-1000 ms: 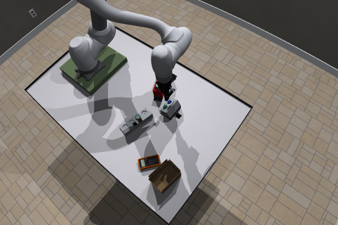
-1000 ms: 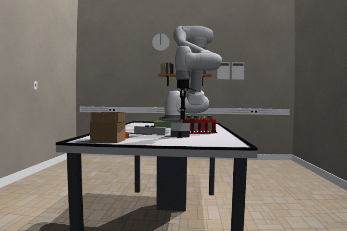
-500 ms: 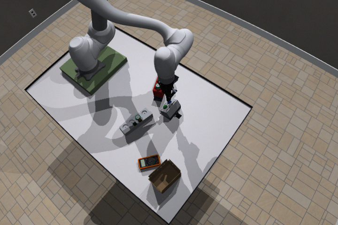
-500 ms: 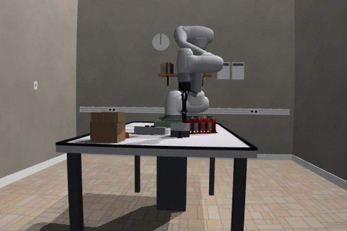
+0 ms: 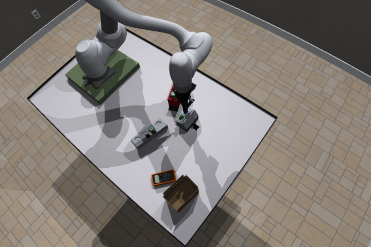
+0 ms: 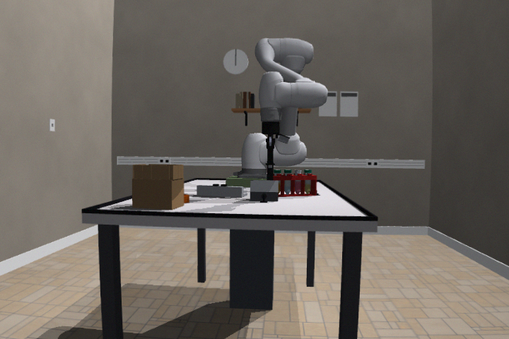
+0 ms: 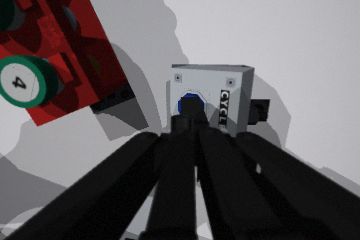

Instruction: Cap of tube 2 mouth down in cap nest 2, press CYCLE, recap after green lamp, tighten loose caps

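Now: the blue key 5 cm below my hand. Round my hand: orange multimeter (37 cm to the right, 15 cm ahead, 10 cm below); then grey key housing (6 cm below, 2 cm to the right, 2 cm ahead); then green key (5 cm below, 4 cm to the right).
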